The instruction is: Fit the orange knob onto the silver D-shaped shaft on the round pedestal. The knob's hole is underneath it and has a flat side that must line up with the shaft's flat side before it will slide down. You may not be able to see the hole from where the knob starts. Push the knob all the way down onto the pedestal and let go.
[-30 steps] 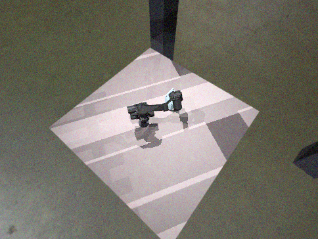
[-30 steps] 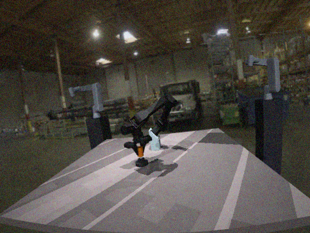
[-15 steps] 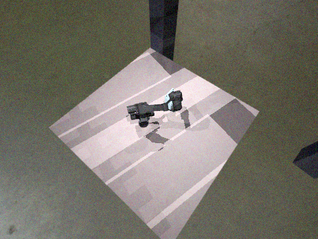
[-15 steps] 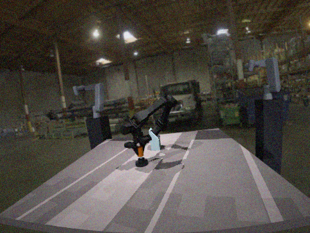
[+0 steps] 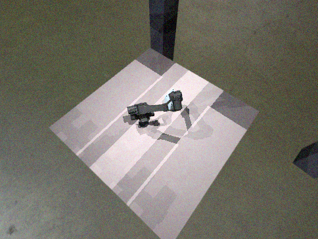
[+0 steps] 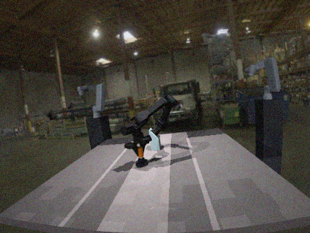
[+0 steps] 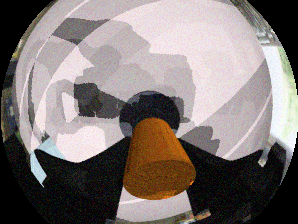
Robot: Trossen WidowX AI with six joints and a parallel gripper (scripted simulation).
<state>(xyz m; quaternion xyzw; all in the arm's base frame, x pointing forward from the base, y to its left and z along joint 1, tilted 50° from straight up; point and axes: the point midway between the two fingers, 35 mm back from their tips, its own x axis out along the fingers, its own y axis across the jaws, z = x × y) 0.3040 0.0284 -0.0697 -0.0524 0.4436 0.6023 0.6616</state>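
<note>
The dark round pedestal is 4 cm below my gripper tip. The rest, counted from my gripper tip: orange knob 3 cm above.
</note>
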